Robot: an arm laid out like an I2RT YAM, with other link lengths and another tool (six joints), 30 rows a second.
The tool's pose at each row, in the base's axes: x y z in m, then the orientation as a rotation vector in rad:
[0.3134, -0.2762, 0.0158, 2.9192, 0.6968, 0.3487]
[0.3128, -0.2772, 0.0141, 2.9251, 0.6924, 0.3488]
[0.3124, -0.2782, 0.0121, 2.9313, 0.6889, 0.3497]
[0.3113, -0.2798, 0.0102, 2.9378, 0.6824, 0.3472]
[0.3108, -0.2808, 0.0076, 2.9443, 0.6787, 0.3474]
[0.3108, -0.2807, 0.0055, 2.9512, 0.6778, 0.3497]
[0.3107, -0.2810, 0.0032, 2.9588, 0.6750, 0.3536]
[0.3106, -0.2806, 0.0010, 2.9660, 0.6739, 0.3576]
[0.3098, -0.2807, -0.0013, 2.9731, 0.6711, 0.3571]
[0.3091, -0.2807, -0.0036, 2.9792, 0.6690, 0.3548]
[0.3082, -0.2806, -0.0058, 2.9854, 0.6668, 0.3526]
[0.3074, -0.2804, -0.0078, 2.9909, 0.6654, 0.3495]
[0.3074, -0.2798, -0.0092, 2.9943, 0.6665, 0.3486]
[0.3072, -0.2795, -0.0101, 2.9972, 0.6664, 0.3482]
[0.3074, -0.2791, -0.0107, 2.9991, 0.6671, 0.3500]
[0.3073, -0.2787, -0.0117, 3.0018, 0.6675, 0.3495]
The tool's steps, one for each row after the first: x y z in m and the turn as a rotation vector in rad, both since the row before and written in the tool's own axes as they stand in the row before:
[-0.0013, 0.0003, 0.0016, 0.0042, 0.0005, 0.0042]
[-0.0012, 0.0004, 0.0019, 0.0048, 0.0011, 0.0038]
[-0.0021, 0.0007, 0.0017, 0.0043, -0.0013, 0.0055]
[-0.0014, 0.0003, 0.0024, 0.0050, 0.0007, 0.0039]
[-0.0004, -0.0004, 0.0020, 0.0061, 0.0024, 0.0024]
[-0.0007, -0.0001, 0.0022, 0.0062, 0.0034, 0.0038]
[-0.0004, -0.0007, 0.0021, 0.0063, 0.0035, 0.0027]
[-0.0012, -0.0005, 0.0020, 0.0059, 0.0004, 0.0035]
[-0.0011, -0.0006, 0.0021, 0.0052, -0.0009, 0.0027]
[-0.0012, -0.0007, 0.0019, 0.0053, -0.0008, 0.0028]
[-0.0010, -0.0007, 0.0018, 0.0049, -0.0014, 0.0021]
[0.0000, -0.0007, 0.0014, 0.0035, -0.0001, 0.0001]
[-0.0002, -0.0004, 0.0008, 0.0027, 0.0001, 0.0008]
[0.0002, -0.0003, 0.0006, 0.0019, 0.0015, 0.0001]
[-0.0001, -0.0005, 0.0010, 0.0027, 0.0001, 0.0004]

